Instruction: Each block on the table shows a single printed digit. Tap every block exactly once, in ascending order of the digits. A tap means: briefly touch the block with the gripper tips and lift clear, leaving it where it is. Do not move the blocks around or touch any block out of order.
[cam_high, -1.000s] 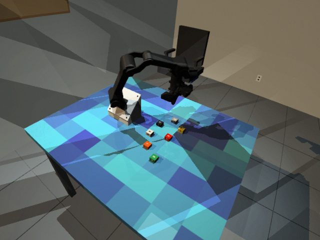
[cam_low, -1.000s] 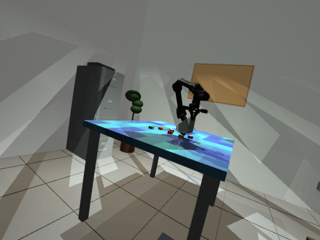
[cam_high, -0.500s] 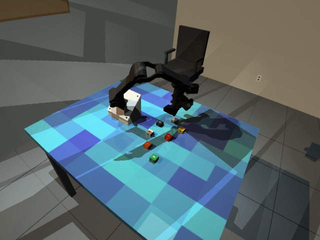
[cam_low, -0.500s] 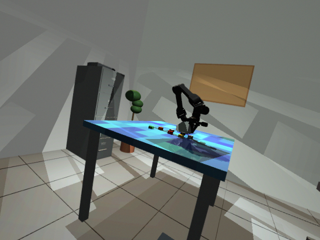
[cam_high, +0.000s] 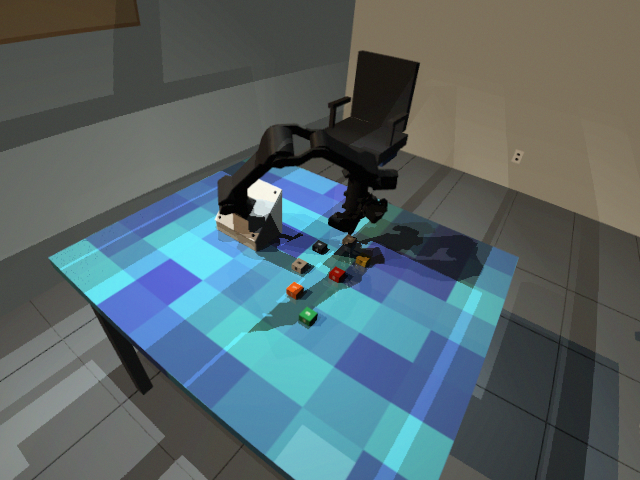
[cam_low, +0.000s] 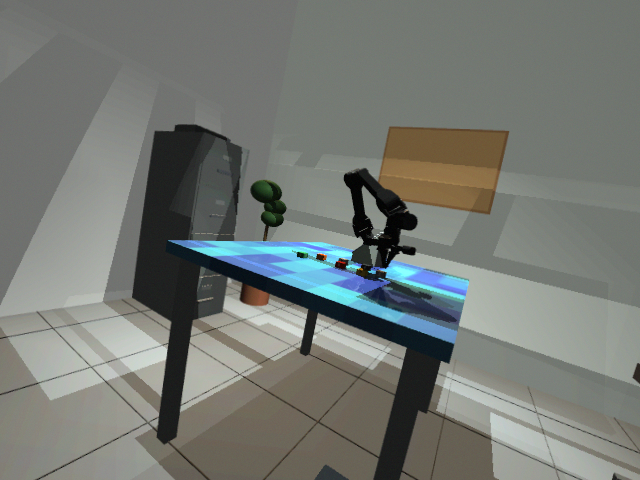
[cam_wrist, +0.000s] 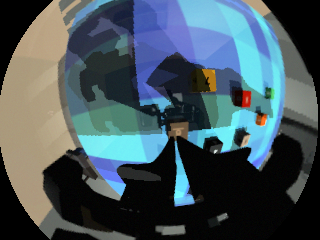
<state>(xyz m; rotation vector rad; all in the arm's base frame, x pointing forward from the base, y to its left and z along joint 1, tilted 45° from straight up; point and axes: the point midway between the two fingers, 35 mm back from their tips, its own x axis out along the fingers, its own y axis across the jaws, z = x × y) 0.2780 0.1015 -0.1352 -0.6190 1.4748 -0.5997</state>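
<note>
Now: the grey block 20 mm below my gripper tip and 10 mm to the right of it. The rest, counted from my gripper tip: black block: 90 mm to the right, 50 mm behind, 20 mm below; then red block: 150 mm to the right, 50 mm ahead, 20 mm below; then yellow block: 80 mm ahead, 50 mm to the right, 20 mm below.
</note>
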